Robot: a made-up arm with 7 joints.
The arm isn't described. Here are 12 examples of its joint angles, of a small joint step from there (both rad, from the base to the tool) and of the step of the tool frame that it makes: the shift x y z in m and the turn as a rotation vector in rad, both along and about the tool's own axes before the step.
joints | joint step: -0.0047 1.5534 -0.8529 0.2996 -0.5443 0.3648 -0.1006 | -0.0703 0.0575 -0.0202 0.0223 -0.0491 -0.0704 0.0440
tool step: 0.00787 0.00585 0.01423 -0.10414 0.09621 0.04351
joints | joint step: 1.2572 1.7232 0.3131 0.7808 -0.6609 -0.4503 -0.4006 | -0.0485 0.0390 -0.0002 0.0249 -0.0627 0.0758 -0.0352
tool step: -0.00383 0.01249 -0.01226 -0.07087 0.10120 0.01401
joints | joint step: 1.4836 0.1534 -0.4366 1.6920 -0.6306 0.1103 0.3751 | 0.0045 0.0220 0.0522 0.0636 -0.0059 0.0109 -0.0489
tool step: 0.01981 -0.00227 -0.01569 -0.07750 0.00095 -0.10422
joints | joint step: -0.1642 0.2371 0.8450 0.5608 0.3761 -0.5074 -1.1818 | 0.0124 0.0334 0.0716 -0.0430 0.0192 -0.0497 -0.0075
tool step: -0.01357 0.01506 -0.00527 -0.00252 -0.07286 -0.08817
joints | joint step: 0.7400 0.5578 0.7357 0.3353 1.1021 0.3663 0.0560 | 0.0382 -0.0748 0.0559 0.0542 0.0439 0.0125 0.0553
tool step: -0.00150 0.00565 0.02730 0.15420 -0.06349 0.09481
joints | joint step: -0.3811 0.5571 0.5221 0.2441 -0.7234 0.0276 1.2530 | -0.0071 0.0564 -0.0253 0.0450 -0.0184 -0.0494 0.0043
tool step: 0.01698 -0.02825 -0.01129 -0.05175 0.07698 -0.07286
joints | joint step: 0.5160 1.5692 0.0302 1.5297 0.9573 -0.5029 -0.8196 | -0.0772 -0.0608 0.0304 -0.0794 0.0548 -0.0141 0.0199
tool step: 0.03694 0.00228 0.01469 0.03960 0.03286 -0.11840
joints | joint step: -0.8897 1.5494 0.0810 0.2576 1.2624 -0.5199 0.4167 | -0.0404 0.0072 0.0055 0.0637 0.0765 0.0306 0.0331
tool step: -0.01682 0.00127 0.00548 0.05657 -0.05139 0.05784
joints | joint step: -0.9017 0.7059 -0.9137 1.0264 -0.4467 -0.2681 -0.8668 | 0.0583 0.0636 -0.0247 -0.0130 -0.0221 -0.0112 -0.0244
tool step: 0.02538 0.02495 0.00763 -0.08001 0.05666 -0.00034
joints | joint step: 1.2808 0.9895 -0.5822 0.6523 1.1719 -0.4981 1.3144 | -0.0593 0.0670 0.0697 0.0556 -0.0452 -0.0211 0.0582
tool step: 0.00474 -0.01921 -0.02144 0.03487 0.09473 0.03462
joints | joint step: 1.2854 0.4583 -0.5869 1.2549 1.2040 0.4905 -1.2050 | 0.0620 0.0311 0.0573 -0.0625 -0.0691 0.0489 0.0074
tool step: -0.01161 0.01717 -0.04209 -0.08509 -0.05162 -0.05179
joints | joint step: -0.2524 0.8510 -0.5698 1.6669 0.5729 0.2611 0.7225 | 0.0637 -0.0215 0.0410 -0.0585 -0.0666 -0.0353 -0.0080
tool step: 0.01387 -0.00804 -0.02686 -0.10759 0.05019 -0.07059
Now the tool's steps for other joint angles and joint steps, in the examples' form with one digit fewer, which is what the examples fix.
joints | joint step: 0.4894 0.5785 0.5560 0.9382 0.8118 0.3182 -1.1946 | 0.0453 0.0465 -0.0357 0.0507 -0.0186 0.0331 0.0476
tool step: -0.0084 -0.0338 -0.0263 0.0071 -0.0250 0.1268
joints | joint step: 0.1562 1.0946 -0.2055 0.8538 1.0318 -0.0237 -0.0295 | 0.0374 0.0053 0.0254 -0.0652 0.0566 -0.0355 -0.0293
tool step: 0.0072 0.0083 -0.0162 -0.0475 -0.1200 -0.0624
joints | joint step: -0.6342 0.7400 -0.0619 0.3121 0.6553 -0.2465 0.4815 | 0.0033 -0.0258 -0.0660 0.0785 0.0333 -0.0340 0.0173
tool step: -0.0300 0.0034 0.0104 -0.0038 0.0187 0.1267
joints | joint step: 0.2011 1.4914 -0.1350 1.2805 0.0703 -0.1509 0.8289 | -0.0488 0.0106 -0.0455 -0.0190 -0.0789 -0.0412 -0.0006
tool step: -0.0164 0.0093 0.0166 0.0653 0.1160 0.0573
